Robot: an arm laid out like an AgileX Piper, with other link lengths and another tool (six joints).
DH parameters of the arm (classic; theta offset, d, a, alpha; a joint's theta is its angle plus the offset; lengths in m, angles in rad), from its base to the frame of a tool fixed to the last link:
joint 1: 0 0.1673 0 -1.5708
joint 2: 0.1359 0 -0.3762 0
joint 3: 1.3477 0 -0.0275 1.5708
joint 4: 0 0.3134 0 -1.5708
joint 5: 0 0 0 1.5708
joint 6: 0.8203 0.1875 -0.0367 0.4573
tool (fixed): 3.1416 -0.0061 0 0
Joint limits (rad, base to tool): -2.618..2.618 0..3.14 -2.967..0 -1.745..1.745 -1.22..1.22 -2.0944..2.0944
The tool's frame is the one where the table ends.
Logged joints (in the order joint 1, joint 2, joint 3, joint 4, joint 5, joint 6), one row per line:
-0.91, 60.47, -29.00, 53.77, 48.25, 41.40
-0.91, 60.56, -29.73, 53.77, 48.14, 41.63
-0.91, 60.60, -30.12, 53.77, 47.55, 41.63
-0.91, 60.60, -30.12, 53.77, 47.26, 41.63
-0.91, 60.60, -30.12, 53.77, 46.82, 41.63
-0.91, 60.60, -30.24, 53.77, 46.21, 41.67
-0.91, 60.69, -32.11, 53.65, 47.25, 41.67
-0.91, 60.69, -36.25, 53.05, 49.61, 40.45
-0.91, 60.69, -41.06, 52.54, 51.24, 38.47
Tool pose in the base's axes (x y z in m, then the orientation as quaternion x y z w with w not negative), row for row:
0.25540, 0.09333, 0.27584, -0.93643, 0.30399, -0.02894, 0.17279
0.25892, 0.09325, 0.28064, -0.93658, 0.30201, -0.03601, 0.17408
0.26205, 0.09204, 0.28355, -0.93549, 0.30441, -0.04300, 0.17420
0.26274, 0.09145, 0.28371, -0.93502, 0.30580, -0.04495, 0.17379
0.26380, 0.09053, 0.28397, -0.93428, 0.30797, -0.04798, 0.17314
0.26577, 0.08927, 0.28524, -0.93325, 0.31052, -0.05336, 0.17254
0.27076, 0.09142, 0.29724, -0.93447, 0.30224, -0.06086, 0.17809
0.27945, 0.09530, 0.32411, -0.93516, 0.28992, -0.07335, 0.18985
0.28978, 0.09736, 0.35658, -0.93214, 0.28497, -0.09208, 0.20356
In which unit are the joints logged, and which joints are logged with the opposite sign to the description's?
The joints are logged in degrees. Opposite sign: joint 1, joint 6.
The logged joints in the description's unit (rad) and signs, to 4 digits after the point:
0.0159, 1.0554, -0.5061, 0.9385, 0.8421, -0.7226
0.0159, 1.0570, -0.5189, 0.9385, 0.8402, -0.7266
0.0159, 1.0577, -0.5257, 0.9385, 0.8299, -0.7266
0.0159, 1.0577, -0.5257, 0.9385, 0.8248, -0.7266
0.0159, 1.0577, -0.5257, 0.9385, 0.8172, -0.7266
0.0159, 1.0577, -0.5278, 0.9385, 0.8065, -0.7273
0.0159, 1.0592, -0.5604, 0.9364, 0.8247, -0.7273
0.0159, 1.0592, -0.6327, 0.9259, 0.8659, -0.7060
0.0159, 1.0592, -0.7166, 0.9170, 0.8943, -0.6714

